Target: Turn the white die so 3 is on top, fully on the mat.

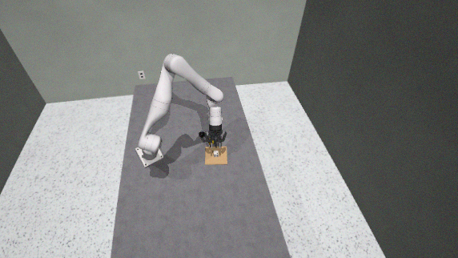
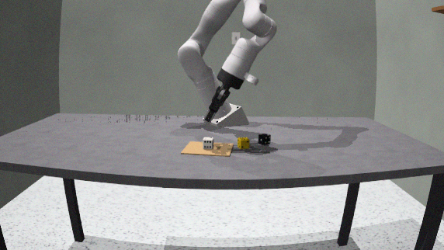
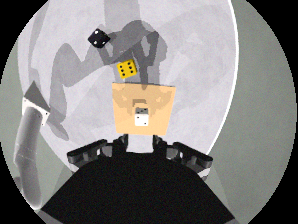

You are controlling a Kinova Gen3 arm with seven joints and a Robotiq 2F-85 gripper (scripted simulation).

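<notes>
My hand is 80 mm above the white die. From my hand the other things lie so: tan mat: 100 mm below; then yellow die: 100 mm to the left, 90 mm below, 20 mm behind; then black die: 180 mm to the left, 90 mm below, 70 mm behind.
</notes>
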